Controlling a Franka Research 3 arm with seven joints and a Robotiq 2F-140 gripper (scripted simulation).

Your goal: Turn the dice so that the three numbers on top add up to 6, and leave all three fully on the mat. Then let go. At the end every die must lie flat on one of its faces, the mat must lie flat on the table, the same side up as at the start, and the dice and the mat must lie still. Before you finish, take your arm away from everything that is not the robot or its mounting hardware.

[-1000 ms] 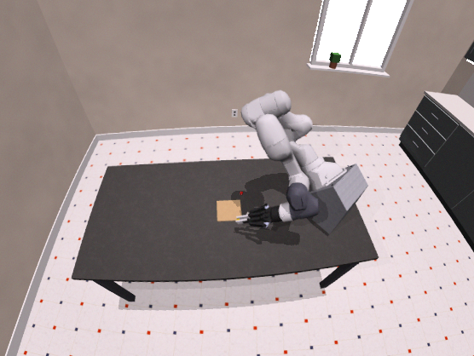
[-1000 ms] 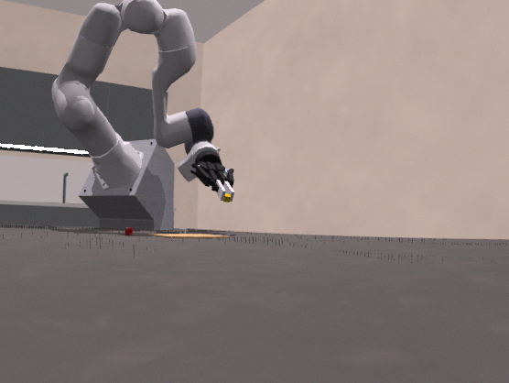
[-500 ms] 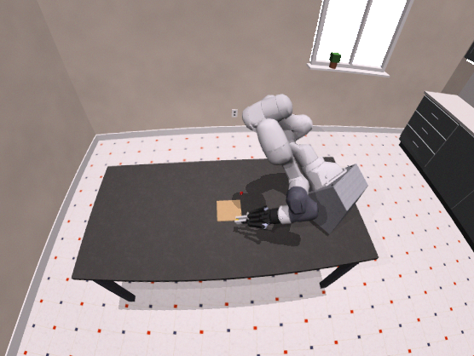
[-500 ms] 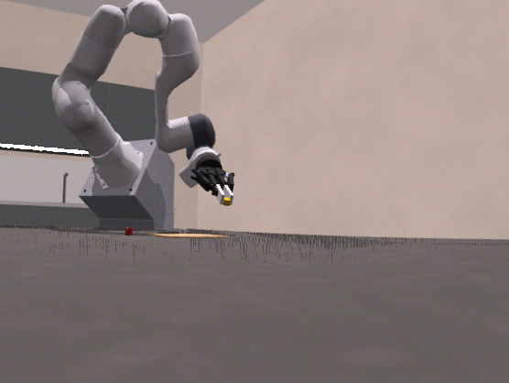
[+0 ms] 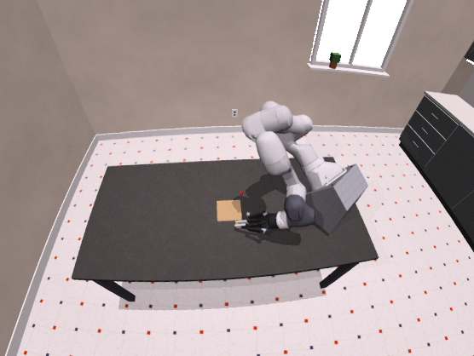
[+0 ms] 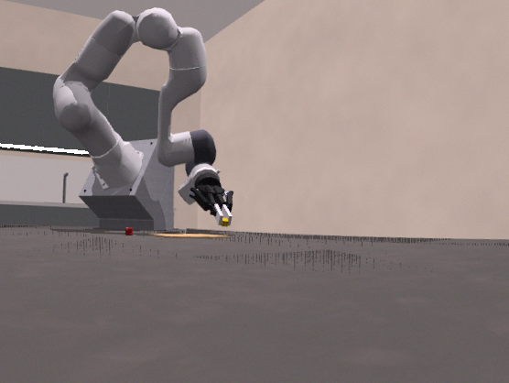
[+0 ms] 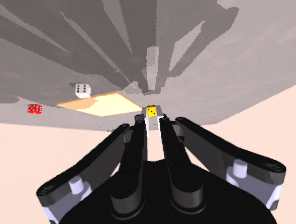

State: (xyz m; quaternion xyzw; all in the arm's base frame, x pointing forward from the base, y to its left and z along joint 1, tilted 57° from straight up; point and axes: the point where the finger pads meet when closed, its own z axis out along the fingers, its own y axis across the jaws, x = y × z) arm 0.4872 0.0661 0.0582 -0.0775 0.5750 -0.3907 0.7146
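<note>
My gripper is now 70 mm to the left of the white die, 70 mm past it and 50 mm above it. The rest, counted from my hand: tan mat (140 mm to the right, 50 mm below, 20 mm ahead); then yellow die (20 mm below, 20 mm ahead, 10 mm to the right); then red die (220 mm to the right, 90 mm behind, 50 mm below).
</note>
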